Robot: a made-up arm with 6 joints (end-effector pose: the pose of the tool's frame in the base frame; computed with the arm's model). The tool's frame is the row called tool. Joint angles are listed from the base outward.
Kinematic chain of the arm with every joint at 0, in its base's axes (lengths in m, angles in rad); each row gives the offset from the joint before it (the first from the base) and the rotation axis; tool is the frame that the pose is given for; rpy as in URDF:
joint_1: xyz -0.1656 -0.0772 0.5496 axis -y
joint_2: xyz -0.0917 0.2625 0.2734 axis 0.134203 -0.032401 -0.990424
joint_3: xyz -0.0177 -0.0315 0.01 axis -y
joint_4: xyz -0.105 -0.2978 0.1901 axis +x
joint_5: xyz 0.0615 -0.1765 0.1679 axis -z
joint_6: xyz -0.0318 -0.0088 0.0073 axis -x
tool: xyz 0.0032 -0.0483 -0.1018 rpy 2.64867 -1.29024 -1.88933
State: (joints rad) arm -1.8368 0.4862 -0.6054 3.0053 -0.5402 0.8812
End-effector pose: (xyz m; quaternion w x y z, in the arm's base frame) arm 0.1477 0.1415 0.6081 0.5065 -0.3856 -0.5470 -0.5436
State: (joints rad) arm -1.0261 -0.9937 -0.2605 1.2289 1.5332 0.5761
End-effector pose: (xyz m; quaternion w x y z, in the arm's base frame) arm 0.3524 -0.1811 0.5899 0.9404 0.1094 0.3090 -0.0905
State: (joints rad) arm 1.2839 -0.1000 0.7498 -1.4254 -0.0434 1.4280
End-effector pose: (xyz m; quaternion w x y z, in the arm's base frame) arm -0.8941 -0.0159 0.2562 0.2461 -0.9168 -0.3131 -0.0287
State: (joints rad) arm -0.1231 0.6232 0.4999 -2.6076 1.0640 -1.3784
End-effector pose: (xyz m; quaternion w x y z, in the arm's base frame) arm -0.3787 0.0755 0.9891 0.3118 -0.3322 -0.5732 0.6811
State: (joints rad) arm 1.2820 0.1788 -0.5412 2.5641 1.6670 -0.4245
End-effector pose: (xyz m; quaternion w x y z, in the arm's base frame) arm -0.5516 -0.0475 0.4906 0.2857 0.6116 0.0299 -0.7372
